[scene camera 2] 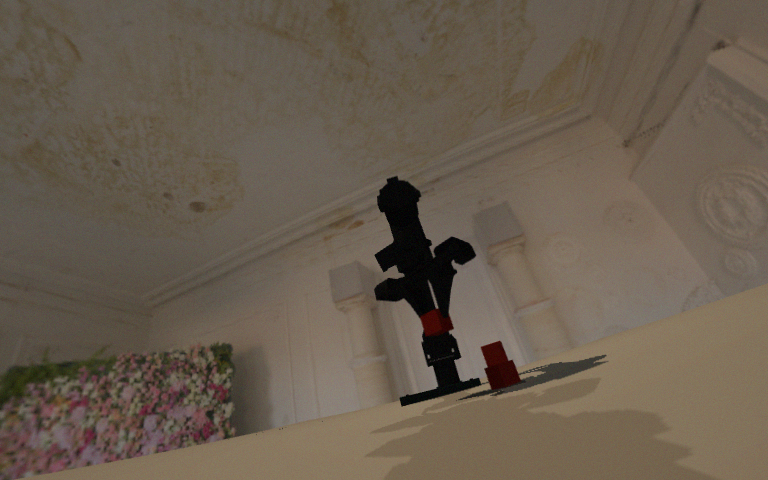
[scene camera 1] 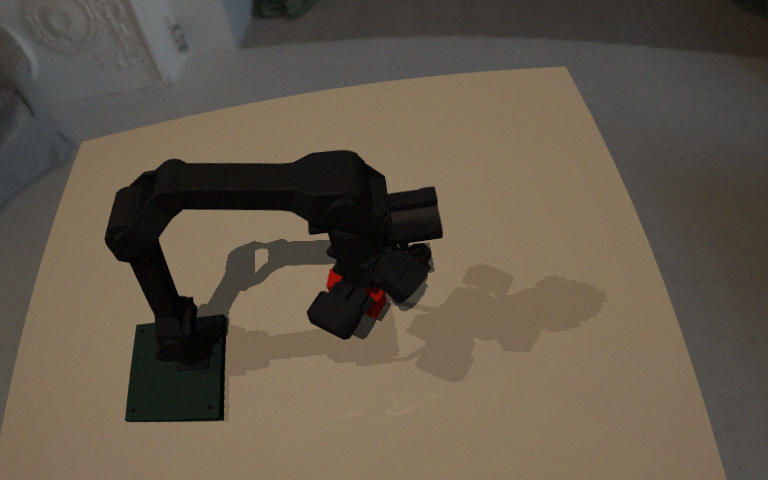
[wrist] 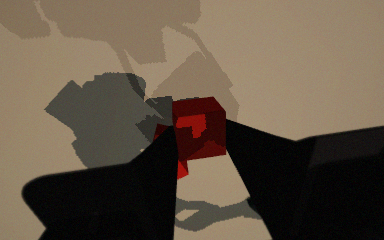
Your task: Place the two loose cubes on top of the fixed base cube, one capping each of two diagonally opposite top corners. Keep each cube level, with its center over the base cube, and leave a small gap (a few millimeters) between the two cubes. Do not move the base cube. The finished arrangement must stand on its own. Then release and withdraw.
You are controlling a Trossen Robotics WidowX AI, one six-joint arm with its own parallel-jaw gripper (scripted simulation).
Path:
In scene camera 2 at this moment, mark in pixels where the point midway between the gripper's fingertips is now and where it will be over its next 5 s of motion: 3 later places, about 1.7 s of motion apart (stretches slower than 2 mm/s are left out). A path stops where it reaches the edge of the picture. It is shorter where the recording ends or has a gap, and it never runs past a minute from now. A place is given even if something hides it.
The gripper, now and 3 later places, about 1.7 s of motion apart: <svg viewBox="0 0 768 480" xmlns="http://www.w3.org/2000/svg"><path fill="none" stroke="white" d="M436 321L485 333L485 333L533 295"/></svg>

